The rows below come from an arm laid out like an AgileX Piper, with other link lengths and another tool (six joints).
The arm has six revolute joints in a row. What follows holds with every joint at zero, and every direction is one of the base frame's. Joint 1 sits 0.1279 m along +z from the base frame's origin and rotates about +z. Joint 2 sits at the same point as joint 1 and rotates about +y. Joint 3 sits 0.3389 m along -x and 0.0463 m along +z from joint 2 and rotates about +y. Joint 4 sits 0.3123 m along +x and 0.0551 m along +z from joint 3 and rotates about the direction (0.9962, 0, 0.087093). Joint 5 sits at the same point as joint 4 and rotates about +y. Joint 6 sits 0.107 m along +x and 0.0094 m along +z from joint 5 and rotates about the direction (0.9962, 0, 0.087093). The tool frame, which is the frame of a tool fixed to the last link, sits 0.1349 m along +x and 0.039 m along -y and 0.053 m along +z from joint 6; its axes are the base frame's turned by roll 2.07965, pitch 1.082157 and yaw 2.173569 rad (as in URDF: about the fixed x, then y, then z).
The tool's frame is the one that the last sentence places.
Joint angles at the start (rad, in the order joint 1, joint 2, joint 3, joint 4, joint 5, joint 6):
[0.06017, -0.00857, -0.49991, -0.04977, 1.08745, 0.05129]
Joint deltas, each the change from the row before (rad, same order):
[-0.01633, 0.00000, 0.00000, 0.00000, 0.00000, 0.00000]
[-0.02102, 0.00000, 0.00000, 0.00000, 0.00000, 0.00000]
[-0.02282, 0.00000, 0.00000, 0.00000, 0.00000, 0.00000]
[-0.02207, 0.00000, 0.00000, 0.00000, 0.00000, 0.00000]
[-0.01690, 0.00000, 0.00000, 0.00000, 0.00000, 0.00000]
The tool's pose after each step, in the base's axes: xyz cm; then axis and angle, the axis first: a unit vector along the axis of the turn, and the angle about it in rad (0 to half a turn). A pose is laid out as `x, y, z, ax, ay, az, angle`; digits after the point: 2 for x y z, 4 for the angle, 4 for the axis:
14.31, -4.47, 29.14, 0.1745, 0.9735, 0.1476, 2.4272
14.22, -4.77, 29.14, 0.1848, 0.9722, 0.1438, 2.4241
14.10, -5.10, 29.14, 0.1960, 0.9706, 0.1396, 2.4209
13.99, -5.41, 29.14, 0.2068, 0.9689, 0.1355, 2.4178
13.90, -5.64, 29.14, 0.2151, 0.9676, 0.1323, 2.4156

